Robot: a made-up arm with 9 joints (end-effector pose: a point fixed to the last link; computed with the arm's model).
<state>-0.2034 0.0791 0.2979 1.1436 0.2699 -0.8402 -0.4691 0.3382 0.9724</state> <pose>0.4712 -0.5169 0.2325 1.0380 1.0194 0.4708</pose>
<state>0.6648 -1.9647 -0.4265 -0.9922 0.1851 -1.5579 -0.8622 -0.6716 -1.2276</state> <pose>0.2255 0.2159 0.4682 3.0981 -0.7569 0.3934</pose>
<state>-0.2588 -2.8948 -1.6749 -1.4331 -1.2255 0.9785 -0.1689 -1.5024 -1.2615</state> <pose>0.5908 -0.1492 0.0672 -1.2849 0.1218 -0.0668</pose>
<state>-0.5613 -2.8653 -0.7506 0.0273 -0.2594 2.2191 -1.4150 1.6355 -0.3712</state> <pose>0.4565 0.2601 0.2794 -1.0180 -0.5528 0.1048</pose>
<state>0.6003 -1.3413 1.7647 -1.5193 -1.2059 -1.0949 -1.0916 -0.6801 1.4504</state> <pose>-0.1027 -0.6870 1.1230 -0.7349 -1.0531 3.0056</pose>
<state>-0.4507 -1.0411 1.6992 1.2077 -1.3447 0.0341 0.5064 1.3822 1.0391</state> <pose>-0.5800 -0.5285 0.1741 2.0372 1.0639 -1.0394</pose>
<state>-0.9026 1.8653 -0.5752 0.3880 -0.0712 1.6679 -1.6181 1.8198 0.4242</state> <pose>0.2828 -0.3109 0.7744 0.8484 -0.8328 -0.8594</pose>
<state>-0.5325 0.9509 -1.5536 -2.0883 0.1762 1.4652 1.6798 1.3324 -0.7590</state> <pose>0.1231 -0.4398 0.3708 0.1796 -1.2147 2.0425</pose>
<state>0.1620 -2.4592 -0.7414 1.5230 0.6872 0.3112 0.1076 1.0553 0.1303</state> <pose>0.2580 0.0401 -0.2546 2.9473 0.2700 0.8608</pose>
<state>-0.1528 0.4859 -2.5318 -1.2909 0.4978 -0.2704 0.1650 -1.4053 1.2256</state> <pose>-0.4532 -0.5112 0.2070 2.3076 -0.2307 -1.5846</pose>
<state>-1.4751 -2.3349 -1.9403 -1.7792 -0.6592 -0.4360 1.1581 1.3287 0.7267</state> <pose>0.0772 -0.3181 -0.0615 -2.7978 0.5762 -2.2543</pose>
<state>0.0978 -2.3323 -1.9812 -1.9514 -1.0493 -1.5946 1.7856 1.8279 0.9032</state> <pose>-0.1301 -0.2880 -0.0916 2.0547 1.1937 -1.9560</pose>
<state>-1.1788 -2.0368 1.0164 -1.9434 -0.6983 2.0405 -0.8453 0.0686 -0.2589</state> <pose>-0.5683 0.0695 -0.4510 1.6530 1.3280 -2.6163</pose>
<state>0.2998 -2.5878 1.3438 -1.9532 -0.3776 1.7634 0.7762 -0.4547 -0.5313</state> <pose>-0.1195 0.0291 1.2272 0.0518 -1.0938 -2.2422</pose>
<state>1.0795 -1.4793 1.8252 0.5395 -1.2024 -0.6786 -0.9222 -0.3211 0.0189</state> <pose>0.6868 -0.1083 0.5981 -1.4525 0.4417 -0.2937</pose>
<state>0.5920 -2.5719 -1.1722 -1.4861 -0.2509 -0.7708 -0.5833 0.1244 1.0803</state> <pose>0.3256 0.3429 0.1038 -2.8966 -0.6888 1.1995</pose>
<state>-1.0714 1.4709 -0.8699 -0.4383 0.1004 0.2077 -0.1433 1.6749 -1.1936</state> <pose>0.3015 -0.0869 0.0726 -1.2526 1.1199 0.3627</pose>
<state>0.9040 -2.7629 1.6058 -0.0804 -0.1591 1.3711 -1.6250 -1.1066 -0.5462</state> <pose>-0.0503 -0.5054 0.8483 0.8995 0.2034 -1.8223</pose>
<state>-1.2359 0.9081 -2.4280 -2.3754 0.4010 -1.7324 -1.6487 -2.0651 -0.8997</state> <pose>-0.2245 0.2844 -0.0070 0.1121 0.1553 1.9635</pose>
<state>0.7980 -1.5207 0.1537 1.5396 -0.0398 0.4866 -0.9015 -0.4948 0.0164</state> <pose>-0.2225 -0.5470 0.1971 -2.0873 0.4787 -2.1825</pose>
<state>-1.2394 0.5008 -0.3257 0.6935 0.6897 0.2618 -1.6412 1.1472 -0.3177</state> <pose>0.2087 -0.2286 0.6925 -0.9241 -1.1162 -0.2175</pose>
